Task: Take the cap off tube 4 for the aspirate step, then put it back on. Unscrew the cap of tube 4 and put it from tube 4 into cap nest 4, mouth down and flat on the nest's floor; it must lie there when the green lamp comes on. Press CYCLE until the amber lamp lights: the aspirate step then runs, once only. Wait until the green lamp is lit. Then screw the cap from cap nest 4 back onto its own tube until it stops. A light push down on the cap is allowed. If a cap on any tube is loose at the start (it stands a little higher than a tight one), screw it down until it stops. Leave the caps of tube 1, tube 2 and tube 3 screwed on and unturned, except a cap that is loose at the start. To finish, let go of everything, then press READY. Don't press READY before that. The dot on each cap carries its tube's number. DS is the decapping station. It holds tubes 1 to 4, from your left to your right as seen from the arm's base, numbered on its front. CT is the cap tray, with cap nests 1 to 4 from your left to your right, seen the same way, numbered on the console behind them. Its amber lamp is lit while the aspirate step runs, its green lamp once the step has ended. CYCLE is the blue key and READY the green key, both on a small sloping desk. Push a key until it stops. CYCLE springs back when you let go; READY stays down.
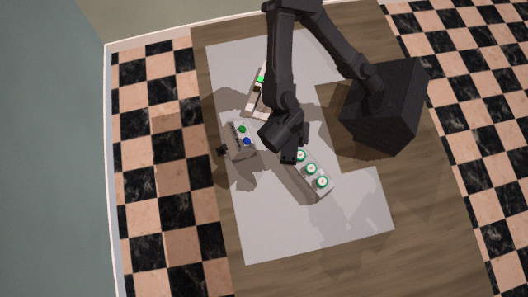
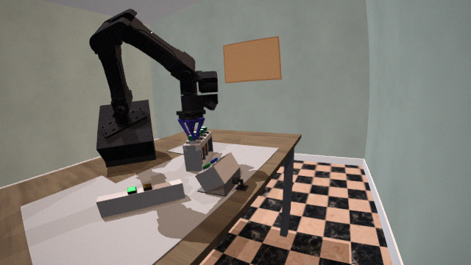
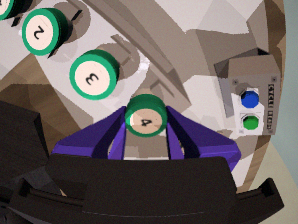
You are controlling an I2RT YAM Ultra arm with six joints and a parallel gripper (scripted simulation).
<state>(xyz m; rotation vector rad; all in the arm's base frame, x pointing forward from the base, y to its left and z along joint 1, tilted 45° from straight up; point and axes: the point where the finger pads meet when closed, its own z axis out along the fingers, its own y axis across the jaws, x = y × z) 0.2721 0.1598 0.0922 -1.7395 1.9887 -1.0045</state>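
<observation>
Now: hand 50 mm to the right of the cap 3 and 20 mm past it. The rest, counted from my hand: cap 2 (90 mm to the left, 50 mm behind); green ready key (140 mm ahead, 90 mm to the right, 50 mm below); blue cycle key (130 mm ahead, 50 mm to the right, 50 mm below).
</observation>
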